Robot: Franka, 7 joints.
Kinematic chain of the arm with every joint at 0, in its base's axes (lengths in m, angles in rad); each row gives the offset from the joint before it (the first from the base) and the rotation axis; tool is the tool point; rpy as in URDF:
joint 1: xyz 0 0 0.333 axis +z
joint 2: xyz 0 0 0 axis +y
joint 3: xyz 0 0 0.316 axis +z
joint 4: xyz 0.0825 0 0 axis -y
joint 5: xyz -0.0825 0 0.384 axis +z
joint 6: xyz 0 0 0 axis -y
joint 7: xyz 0.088 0 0 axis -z
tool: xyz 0 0 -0.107 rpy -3.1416 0 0
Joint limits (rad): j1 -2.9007..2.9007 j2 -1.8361..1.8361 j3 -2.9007..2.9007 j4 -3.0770..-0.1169 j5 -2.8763..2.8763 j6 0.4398..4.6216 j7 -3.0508..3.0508
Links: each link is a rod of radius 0.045 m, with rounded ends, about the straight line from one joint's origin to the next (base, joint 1, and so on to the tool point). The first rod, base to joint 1, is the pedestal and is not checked.
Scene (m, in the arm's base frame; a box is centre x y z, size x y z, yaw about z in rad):
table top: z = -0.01
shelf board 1: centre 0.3 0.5 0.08 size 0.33 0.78 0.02 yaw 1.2
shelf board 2: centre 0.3 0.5 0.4 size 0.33 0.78 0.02 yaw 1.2
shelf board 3: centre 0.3 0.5 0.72 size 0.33 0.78 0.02 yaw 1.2
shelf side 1: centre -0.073 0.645 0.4 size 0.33 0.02 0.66 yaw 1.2
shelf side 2: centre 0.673 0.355 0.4 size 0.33 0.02 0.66 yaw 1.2
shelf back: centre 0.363 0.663 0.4 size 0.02 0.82 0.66 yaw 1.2
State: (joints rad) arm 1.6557 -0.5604 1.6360 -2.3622 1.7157 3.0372 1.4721
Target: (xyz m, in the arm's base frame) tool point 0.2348 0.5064 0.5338
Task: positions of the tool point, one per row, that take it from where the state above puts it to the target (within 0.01 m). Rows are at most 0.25 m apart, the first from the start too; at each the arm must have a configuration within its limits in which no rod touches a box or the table.
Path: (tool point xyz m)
1: -0.3998 0.2059 0.4233
2: -0.2242 0.3318 0.4769
3: -0.0248 0.3448 0.5161
4: 0.1388 0.2594 0.5338
5: 0.1619 0.3494 0.5443
6: 0.1933 0.4331 0.5442
7: 0.2348 0.5064 0.5338

